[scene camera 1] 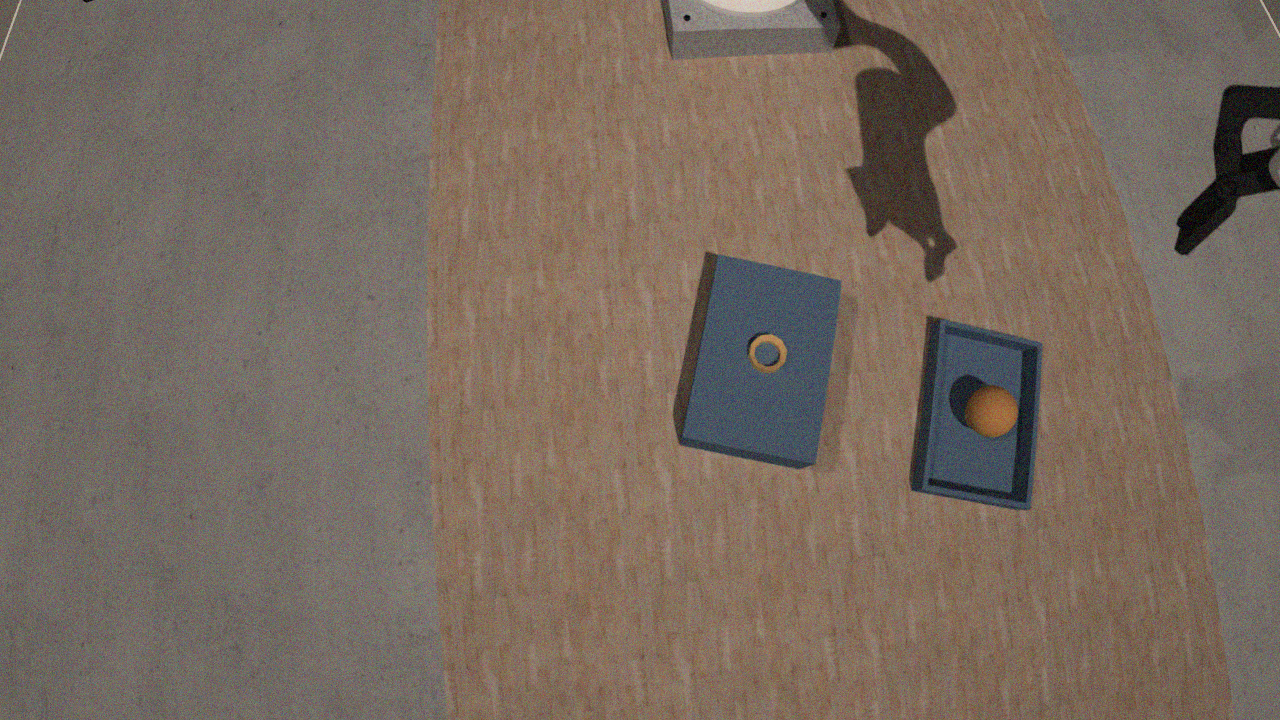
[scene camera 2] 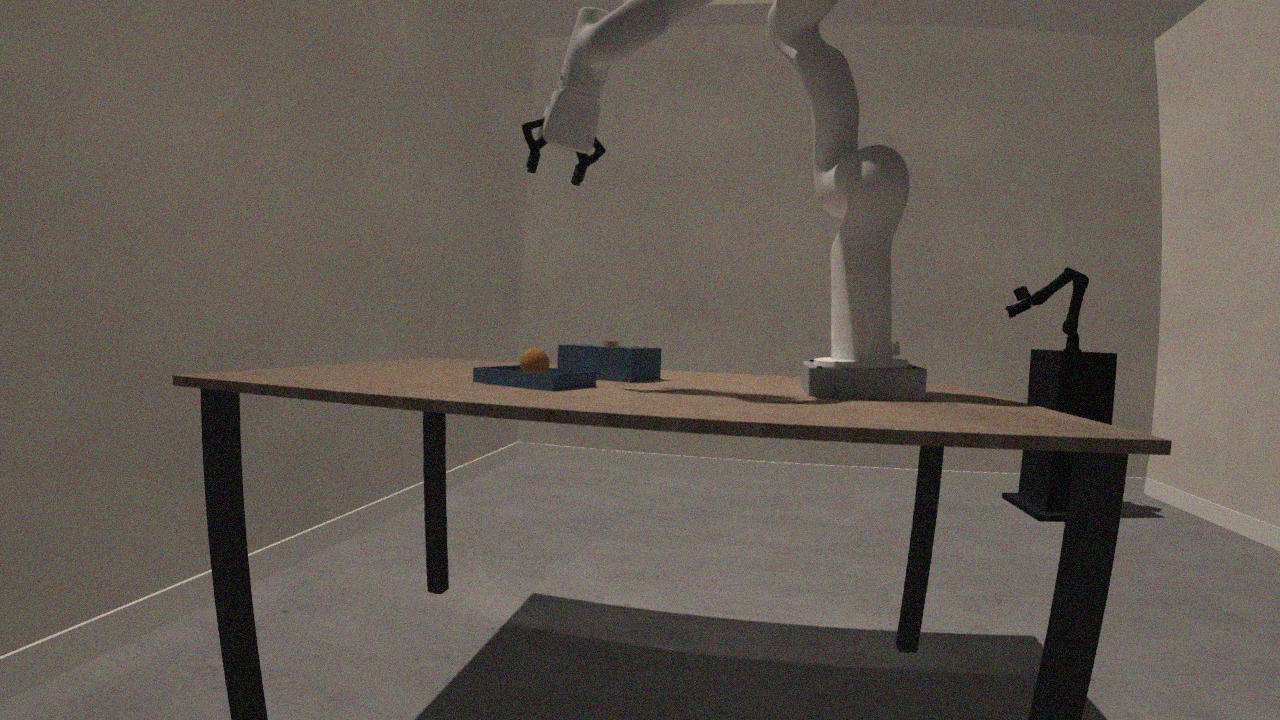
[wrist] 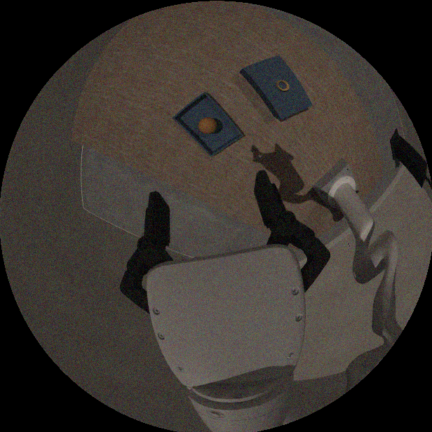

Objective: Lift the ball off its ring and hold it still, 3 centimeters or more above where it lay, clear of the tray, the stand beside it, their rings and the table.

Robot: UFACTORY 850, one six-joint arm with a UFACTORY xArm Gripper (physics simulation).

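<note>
The orange ball rests in the shallow blue tray. The ring under the ball is hidden. The taller blue stand is beside the tray, with an empty orange ring on top. My gripper is open and empty, high above the table, well apart from the ball. In the first scene view, part of a black finger shows at the right edge.
The wooden table carries the arm's grey base. The arm's shadow falls between the base and the tray. A black pedestal with a small black arm stands on the floor behind the table's right end.
</note>
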